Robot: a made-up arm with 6 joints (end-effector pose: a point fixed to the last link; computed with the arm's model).
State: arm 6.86 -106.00 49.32 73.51 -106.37 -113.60
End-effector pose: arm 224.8 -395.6 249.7 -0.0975 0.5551 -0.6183 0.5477
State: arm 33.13 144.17 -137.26 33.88 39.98 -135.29
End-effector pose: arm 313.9 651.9 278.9 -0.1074 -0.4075 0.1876 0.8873
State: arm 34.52 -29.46 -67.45 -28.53 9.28 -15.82
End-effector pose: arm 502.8 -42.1 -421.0 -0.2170 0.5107 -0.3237 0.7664
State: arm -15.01 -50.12 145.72 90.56 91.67 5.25
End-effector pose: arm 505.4 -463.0 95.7 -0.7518 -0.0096 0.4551 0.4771
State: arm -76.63 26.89 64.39 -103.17 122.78 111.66
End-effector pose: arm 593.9 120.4 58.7 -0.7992 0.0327 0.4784 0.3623
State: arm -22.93 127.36 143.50 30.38 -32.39 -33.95
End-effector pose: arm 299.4 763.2 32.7 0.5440 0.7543 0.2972 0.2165
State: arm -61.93 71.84 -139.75 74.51 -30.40 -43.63
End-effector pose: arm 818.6 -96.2 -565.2 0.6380 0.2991 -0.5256 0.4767
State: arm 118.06 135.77 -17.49 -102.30 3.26 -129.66
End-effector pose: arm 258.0 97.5 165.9 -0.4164 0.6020 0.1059 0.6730
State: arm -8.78 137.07 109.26 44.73 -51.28 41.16
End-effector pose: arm 253.2 755.3 328.1 0.8218 0.2547 0.2553 0.4411
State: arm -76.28 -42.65 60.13 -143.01 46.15 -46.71
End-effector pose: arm 181.1 193.4 179.6 -0.0470 0.8770 -0.4492 0.1641
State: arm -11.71 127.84 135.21 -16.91 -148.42 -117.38
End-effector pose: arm 335.7 456.8 293.5 -0.3529 0.2843 -0.8891 0.0648
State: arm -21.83 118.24 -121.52 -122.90 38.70 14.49
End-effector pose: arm 621.1 22.4 -73.1 -0.6633 -0.4680 -0.2894 0.5073
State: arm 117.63 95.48 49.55 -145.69 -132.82 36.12
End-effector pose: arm 369.4 -499.5 168.7 -0.0285 -0.5006 -0.7386 0.4507
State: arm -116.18 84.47 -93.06 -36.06 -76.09 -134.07
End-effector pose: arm 681.9 -378.4 38.9 0.4238 0.1542 0.5304 0.7178
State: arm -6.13 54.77 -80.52 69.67 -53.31 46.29
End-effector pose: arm 500.0 514.7 -427.5 0.1919 0.3869 -0.8938 0.1210
